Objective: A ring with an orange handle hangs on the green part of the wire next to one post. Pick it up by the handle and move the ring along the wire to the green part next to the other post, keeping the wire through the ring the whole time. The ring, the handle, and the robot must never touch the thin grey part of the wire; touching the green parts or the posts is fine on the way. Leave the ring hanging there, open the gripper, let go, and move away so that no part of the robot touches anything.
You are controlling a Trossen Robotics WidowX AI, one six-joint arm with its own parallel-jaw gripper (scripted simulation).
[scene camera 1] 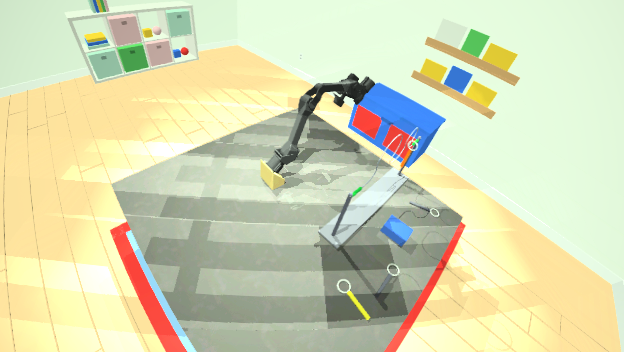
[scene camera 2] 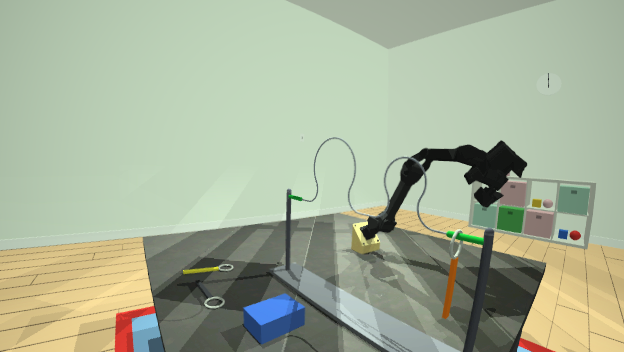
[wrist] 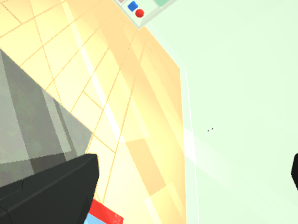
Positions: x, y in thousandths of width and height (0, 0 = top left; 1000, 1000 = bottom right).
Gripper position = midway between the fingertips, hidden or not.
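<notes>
I can see my gripper (scene camera 2: 820, 530), (wrist: 666, 739). My gripper is open at this moment, and it holds nothing.
</notes>
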